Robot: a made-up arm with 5 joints.
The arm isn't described. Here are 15 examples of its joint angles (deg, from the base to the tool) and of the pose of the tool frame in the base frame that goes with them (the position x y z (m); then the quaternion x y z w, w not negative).
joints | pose
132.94 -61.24 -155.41 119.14 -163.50 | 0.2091 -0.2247 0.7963 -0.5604 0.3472 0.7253 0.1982
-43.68 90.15 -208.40 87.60 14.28 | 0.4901 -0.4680 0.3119 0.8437 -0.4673 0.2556 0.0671
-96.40 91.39 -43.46 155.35 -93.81 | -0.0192 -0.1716 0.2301 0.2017 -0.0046 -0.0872 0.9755
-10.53 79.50 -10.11 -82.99 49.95 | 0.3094 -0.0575 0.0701 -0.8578 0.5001 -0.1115 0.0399
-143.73 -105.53 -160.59 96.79 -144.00 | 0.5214 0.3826 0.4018 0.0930 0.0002 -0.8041 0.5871
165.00 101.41 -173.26 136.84 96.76 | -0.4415 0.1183 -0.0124 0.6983 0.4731 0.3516 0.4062
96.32 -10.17 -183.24 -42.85 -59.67 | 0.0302 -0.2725 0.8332 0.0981 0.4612 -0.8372 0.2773
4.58 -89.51 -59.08 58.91 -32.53 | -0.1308 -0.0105 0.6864 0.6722 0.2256 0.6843 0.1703
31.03 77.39 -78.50 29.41 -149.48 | 0.3715 0.2235 -0.0744 0.0043 -0.9696 0.1251 0.2100
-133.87 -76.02 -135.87 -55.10 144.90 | 0.4297 0.4470 0.4973 -0.5225 -0.4481 -0.7221 0.0697
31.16 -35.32 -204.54 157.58 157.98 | -0.1663 -0.1006 0.7785 -0.3371 0.6735 0.0524 0.6558
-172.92 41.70 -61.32 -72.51 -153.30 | -0.5287 -0.0657 0.4533 0.6837 -0.1182 -0.6891 0.2092
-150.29 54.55 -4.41 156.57 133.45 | -0.1320 -0.0753 0.4580 -0.1817 -0.1426 0.9625 0.1425
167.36 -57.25 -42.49 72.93 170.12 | -0.1066 0.0239 0.5488 -0.9725 0.0234 0.2274 0.0453
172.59 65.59 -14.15 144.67 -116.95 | -0.1369 0.0178 0.3876 0.1145 -0.0808 -0.8757 0.4621
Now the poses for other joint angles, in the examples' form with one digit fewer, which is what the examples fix.
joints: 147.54 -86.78 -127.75 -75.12 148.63
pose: 0.503 -0.320 0.378 0.817 -0.008 0.489 0.305
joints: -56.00 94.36 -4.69 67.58 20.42
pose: -0.017 0.025 0.252 -0.155 0.122 0.933 0.300
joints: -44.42 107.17 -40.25 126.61 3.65
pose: 0.043 -0.042 0.179 0.108 -0.048 0.931 0.346
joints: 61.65 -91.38 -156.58 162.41 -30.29
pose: -0.193 -0.358 0.495 -0.510 -0.528 -0.654 0.184
